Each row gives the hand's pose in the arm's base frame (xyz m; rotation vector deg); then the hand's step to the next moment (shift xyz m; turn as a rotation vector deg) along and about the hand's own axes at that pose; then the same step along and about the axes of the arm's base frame.
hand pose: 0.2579 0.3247 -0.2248 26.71 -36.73 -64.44
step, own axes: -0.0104 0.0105 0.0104 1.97 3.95 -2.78
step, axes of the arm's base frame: -0.0030 0.0133 0.0119 5.12 -0.30 0.95
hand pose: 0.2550 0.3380 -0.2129 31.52 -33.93 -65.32
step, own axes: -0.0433 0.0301 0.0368 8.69 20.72 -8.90
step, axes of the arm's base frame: -0.0181 0.0467 0.0403 22.48 -0.63 8.84
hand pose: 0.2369 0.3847 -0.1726 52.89 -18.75 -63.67
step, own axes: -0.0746 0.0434 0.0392 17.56 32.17 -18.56
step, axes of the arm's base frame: -0.0314 0.0525 0.0724 39.77 -2.30 10.04
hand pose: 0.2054 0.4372 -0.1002 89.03 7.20 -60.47
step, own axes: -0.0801 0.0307 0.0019 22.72 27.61 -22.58
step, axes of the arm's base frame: -0.0292 0.0261 0.0763 42.20 0.05 2.81
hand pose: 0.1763 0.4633 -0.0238 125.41 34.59 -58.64
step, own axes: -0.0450 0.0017 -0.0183 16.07 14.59 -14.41
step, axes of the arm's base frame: -0.0164 0.0058 0.0454 25.94 2.33 -0.53
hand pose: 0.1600 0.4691 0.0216 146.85 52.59 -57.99
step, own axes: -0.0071 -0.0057 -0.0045 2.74 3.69 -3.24
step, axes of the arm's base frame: -0.0052 0.0030 0.0082 5.60 -0.20 0.47
